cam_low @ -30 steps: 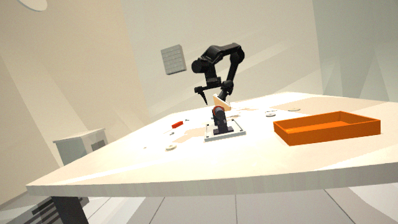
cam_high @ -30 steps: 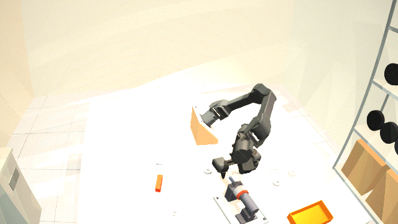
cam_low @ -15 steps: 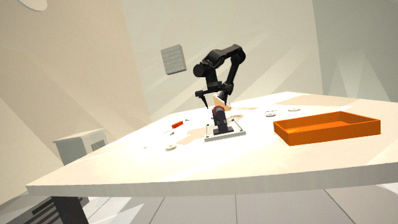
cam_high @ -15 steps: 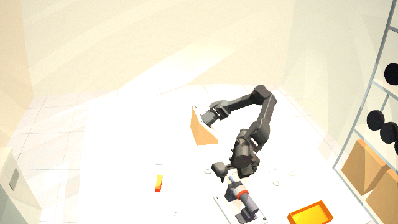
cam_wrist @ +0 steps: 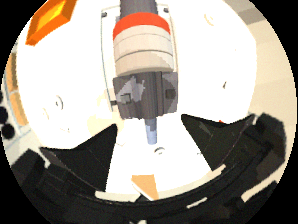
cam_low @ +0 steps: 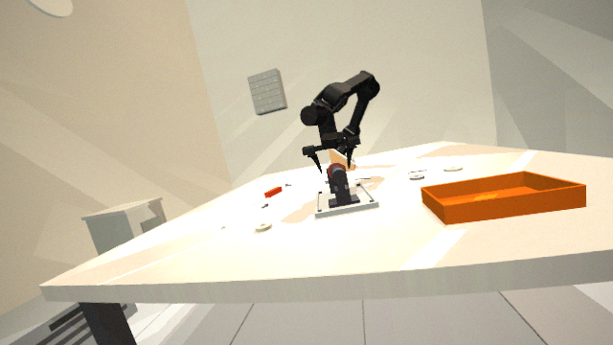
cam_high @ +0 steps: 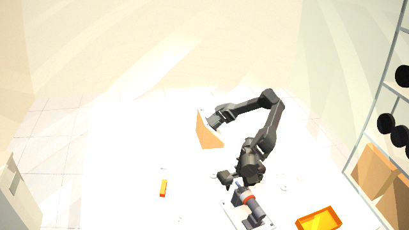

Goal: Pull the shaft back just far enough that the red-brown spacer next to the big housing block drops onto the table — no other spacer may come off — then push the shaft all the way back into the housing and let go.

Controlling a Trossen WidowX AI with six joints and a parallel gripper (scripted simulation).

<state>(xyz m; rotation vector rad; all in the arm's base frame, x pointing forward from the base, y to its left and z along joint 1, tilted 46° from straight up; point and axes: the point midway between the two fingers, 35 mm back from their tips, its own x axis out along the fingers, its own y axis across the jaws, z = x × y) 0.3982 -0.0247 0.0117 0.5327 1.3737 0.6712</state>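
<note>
My gripper tip is now 6 cm short of the grey-blue shaft, 1 cm to the right of it and 1 cm below it. Round my gripper tip: red-brown spacer 9 cm ahead, 1 cm to the left, 1 cm above; then orange tray 29 cm ahead, 29 cm to the left, 6 cm below.
</note>
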